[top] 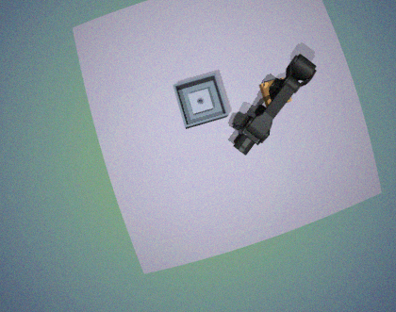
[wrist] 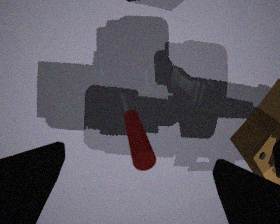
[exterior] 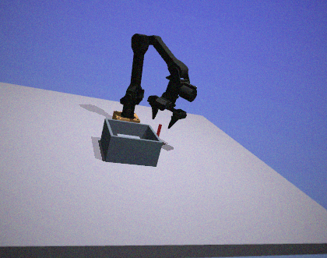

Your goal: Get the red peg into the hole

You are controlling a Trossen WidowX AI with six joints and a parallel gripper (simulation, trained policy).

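Now: the red peg 5 cm below my gripper tip. Also, from my gripper tip: grey box 20 cm ahead, 14 cm to the right, 6 cm below.
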